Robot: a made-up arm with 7 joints.
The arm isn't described. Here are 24 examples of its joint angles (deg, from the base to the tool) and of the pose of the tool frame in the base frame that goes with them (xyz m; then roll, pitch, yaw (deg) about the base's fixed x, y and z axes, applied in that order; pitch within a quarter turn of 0, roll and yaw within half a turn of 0).
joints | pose
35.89 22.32 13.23 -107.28 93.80 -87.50 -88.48 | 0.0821 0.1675 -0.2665 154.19 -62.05 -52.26
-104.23 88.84 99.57 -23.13 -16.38 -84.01 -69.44 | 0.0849 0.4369 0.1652 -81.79 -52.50 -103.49
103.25 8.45 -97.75 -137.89 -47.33 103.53 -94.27 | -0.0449 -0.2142 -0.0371 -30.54 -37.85 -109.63
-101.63 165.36 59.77 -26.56 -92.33 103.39 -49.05 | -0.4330 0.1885 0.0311 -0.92 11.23 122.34
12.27 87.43 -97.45 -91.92 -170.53 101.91 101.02 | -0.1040 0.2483 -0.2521 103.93 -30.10 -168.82
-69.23 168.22 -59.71 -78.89 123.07 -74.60 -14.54 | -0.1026 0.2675 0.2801 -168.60 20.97 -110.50
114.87 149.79 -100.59 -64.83 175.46 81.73 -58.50 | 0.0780 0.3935 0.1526 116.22 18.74 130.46
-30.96 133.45 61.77 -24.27 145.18 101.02 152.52 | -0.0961 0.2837 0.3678 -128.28 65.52 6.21
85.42 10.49 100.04 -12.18 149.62 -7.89 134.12 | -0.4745 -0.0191 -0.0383 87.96 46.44 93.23
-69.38 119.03 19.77 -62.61 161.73 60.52 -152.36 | -0.0509 0.2555 0.3460 146.78 47.50 -105.76
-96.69 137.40 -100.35 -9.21 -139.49 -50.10 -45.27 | -0.1843 0.4214 0.1233 -70.36 -3.60 -126.02
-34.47 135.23 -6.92 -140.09 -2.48 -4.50 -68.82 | 0.1505 0.0420 0.1461 -63.33 55.20 69.50
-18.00 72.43 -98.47 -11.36 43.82 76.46 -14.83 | 0.0940 0.4339 -0.1730 126.53 46.97 74.12
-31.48 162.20 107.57 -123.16 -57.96 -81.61 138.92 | -0.1906 -0.1431 0.1355 90.05 65.48 -114.75
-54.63 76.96 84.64 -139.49 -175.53 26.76 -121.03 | -0.0834 0.1429 0.1390 118.00 70.76 169.01
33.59 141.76 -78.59 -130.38 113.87 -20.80 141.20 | -0.0305 0.2433 -0.0437 -15.36 -10.19 163.37
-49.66 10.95 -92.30 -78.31 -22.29 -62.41 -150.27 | 0.2039 -0.2109 -0.2748 -96.46 58.28 -62.80
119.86 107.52 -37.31 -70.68 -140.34 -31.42 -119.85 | -0.2283 0.3482 0.0381 114.59 49.18 72.56
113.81 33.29 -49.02 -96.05 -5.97 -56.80 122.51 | -0.3302 -0.1107 -0.0815 -10.81 44.86 132.94
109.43 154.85 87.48 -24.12 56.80 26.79 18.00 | 0.3715 0.2926 -0.0377 62.37 -35.83 -20.43
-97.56 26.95 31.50 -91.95 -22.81 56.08 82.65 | 0.2158 0.0699 0.2907 -128.82 9.97 119.97
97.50 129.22 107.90 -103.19 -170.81 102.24 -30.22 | 0.3101 0.1066 0.0798 -81.38 -28.45 -50.16
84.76 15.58 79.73 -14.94 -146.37 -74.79 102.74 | -0.4729 0.0393 -0.0432 21.60 42.05 90.75
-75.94 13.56 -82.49 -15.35 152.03 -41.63 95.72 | 0.4508 -0.0708 -0.1371 -104.06 56.86 94.32
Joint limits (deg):
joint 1: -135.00..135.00
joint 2: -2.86..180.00
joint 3: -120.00..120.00
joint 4: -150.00..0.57
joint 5: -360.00..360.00
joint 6: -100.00..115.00
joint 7: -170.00..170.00
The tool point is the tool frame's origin. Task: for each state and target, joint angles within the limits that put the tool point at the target. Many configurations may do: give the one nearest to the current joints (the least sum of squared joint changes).
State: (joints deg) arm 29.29 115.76 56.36 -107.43 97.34 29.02 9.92
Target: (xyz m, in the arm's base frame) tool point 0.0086 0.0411 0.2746
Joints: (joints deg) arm -1.65 113.53 86.20 -122.08 97.34 29.02 9.92
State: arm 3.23 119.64 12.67 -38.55 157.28 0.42 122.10
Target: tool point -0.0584 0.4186 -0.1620
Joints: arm 48.28 78.52 -8.89 -49.74 157.28 0.42 122.10
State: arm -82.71 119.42 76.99 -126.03 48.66 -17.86 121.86
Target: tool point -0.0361 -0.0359 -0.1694
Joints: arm -135.00 168.14 118.19 -149.89 48.66 -17.86 121.86
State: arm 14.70 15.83 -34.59 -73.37 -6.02 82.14 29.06
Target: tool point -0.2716 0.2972 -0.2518
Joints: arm 48.81 50.41 -33.27 -22.80 -6.02 82.14 29.06
